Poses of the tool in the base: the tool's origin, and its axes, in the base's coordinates. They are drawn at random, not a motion.
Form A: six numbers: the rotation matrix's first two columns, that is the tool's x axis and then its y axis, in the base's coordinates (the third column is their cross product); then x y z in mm.
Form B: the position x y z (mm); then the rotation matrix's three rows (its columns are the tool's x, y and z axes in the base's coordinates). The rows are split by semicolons. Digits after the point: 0 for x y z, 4 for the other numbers.
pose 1, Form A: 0.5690 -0.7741 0.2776 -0.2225 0.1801 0.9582 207 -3 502
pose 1, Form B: 207 -3 502; 0.5690 -0.2225 -0.7917; -0.7741 0.1801 -0.6070; 0.2776 0.9582 -0.0698
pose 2, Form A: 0.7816 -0.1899 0.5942 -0.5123 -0.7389 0.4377 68 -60 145
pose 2, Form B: 68 -60 145; 0.7816 -0.5123 0.3559; -0.1899 -0.7389 -0.6465; 0.5942 0.4377 -0.6748
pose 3, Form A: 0.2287 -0.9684 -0.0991 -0.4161 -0.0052 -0.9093 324 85 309
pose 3, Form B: 324 85 309; 0.2287 -0.4161 0.8801; -0.9684 -0.0052 0.2492; -0.0991 -0.9093 -0.4041
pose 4, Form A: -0.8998 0.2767 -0.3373 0.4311 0.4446 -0.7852 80 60 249
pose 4, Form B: 80 60 249; -0.8998 0.4311 -0.0673; 0.2767 0.4446 -0.8519; -0.3373 -0.7852 -0.5193
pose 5, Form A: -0.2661 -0.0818 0.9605 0.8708 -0.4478 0.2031 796 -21 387
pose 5, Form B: 796 -21 387; -0.2661 0.8708 0.4135; -0.0818 -0.4478 0.8904; 0.9605 0.2031 0.1904
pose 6, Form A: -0.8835 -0.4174 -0.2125 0.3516 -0.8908 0.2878 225 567 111
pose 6, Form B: 225 567 111; -0.8835 0.3516 -0.3094; -0.4174 -0.8908 0.1796; -0.2125 0.2878 0.9338
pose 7, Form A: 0.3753 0.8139 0.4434 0.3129 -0.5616 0.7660 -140 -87 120
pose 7, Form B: -140 -87 120; 0.3753 0.3129 0.8725; 0.8139 -0.5616 -0.1487; 0.4434 0.7660 -0.4654
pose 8, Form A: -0.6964 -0.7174 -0.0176 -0.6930 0.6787 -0.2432 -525 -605 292
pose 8, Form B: -525 -605 292; -0.6964 -0.6930 0.1864; -0.7174 0.6787 -0.1572; -0.0176 -0.2432 -0.9698
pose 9, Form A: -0.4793 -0.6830 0.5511 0.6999 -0.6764 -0.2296 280 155 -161
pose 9, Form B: 280 155 -161; -0.4793 0.6999 0.5296; -0.6830 -0.6764 0.2757; 0.5511 -0.2296 0.8022
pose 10, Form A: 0.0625 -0.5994 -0.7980 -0.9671 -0.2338 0.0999 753 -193 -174
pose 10, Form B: 753 -193 -174; 0.0625 -0.9671 -0.2465; -0.5994 -0.2338 0.7655; -0.7980 0.0999 -0.5943
